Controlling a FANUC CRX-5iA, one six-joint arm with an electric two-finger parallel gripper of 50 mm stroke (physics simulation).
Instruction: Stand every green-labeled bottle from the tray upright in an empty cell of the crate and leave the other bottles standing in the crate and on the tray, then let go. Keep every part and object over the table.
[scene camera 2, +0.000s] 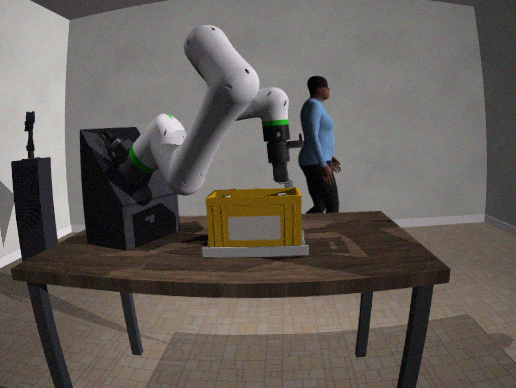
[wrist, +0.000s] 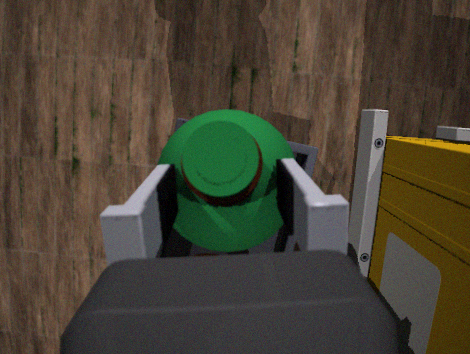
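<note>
I can see a green bottle (wrist: 225, 160) here. My gripper (wrist: 226, 185) is visible to me as well.
</note>
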